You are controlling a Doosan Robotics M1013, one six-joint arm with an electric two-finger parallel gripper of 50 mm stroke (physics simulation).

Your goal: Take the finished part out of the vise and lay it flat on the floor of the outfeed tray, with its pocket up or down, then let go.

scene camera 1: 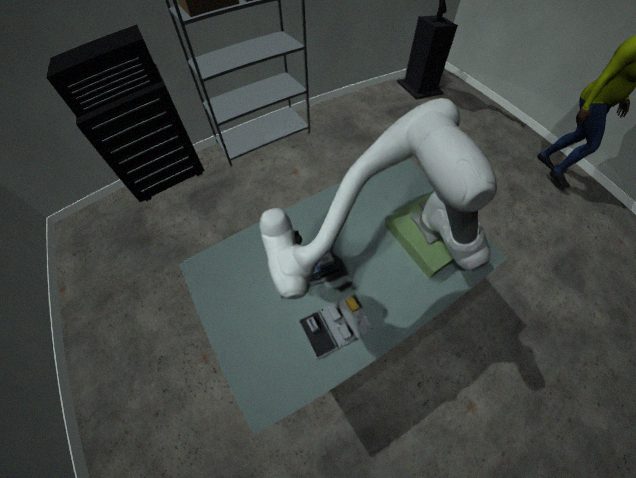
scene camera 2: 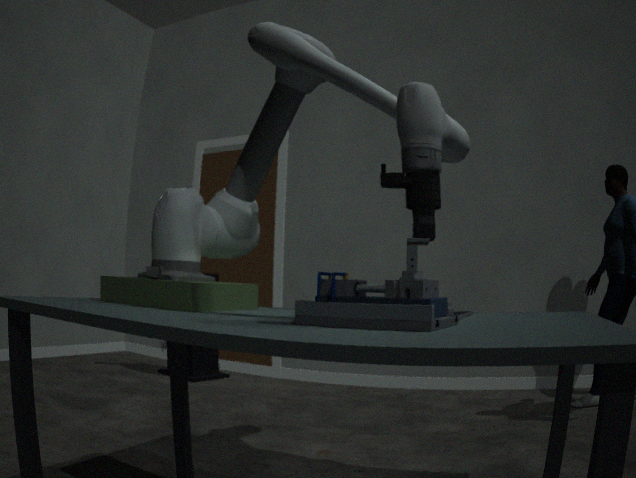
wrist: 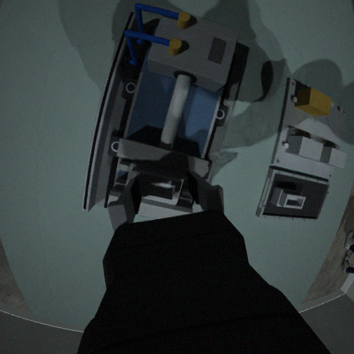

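Pixels of known places: gripper, between the fingertips: (scene camera 2: 411,271); arm's base, origin of its link: (scene camera 1: 433,224) (scene camera 2: 175,280).
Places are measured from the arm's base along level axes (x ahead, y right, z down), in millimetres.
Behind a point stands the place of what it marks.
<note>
The finished part (wrist: 165,192), a light grey block with a pocket facing up, sits between the jaws of the vise (scene camera 2: 424,288) @[x 790, y 93, z -4 mm] (wrist: 165,150). My gripper (scene camera 2: 411,267) @[x 743, y 46, z -38 mm] (wrist: 163,185) is open and points straight down. Its fingers stand on either side of the part, with their tips low at the jaws; whether they touch it cannot be told. In scene camera 1 the arm hides the fingers and the part. The outfeed tray (scene camera 1: 323,343) @[x 729, y -301, z 70 mm] (wrist: 312,210) is dark with a light rim, to the right of the vise in the wrist view. Another pocketed grey part (scene camera 1: 312,323) @[x 741, y -207, z 49 mm] (wrist: 292,201) lies in it.
A light plate (wrist: 287,159) beside the tray holds grey blocks (wrist: 311,148) and a yellow block (scene camera 1: 352,303) @[x 548, y -195, z 33 mm] (wrist: 313,101). Blue pipes (scene camera 2: 319,287) @[x 570, y 123, z -2 mm] (wrist: 150,37) rise at the vise's rear end. A long grey rail (scene camera 2: 365,314) @[x 692, y 152, z 47 mm] runs along its side. A person (scene camera 1: 593,120) (scene camera 2: 619,246) stands beyond the table.
</note>
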